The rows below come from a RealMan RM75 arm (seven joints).
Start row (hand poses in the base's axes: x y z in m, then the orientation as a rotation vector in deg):
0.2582, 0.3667, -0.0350, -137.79, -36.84, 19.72
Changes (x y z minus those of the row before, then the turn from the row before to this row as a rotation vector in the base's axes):
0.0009, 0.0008, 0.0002, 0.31, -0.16, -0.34
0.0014, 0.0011, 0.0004, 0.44, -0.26, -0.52
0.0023, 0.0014, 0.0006, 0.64, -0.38, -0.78
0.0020, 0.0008, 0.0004, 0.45, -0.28, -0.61
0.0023, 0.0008, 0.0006, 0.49, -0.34, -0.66
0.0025, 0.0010, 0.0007, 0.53, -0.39, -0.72
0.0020, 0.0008, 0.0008, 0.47, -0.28, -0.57
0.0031, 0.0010, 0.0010, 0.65, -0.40, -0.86
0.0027, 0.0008, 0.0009, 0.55, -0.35, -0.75
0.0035, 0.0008, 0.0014, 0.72, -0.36, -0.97
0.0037, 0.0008, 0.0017, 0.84, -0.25, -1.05
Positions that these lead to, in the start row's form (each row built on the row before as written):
0.2591, 0.3675, -0.0348, -137.63, -36.50, 19.27
0.2605, 0.3686, -0.0344, -137.42, -35.99, 18.57
0.2628, 0.3700, -0.0338, -137.11, -35.23, 17.54
0.2648, 0.3708, -0.0334, -136.90, -34.62, 16.78
0.2671, 0.3716, -0.0328, -136.68, -33.98, 15.91
0.2696, 0.3726, -0.0321, -136.44, -33.29, 14.95
0.2716, 0.3734, -0.0313, -136.19, -32.73, 14.21
0.2747, 0.3744, -0.0303, -135.86, -31.88, 13.14
0.2774, 0.3752, -0.0294, -135.58, -31.14, 12.21
0.2809, 0.3760, -0.0280, -135.18, -30.14, 11.12
0.2846, 0.3768, -0.0263, -134.64, -29.00, 10.09

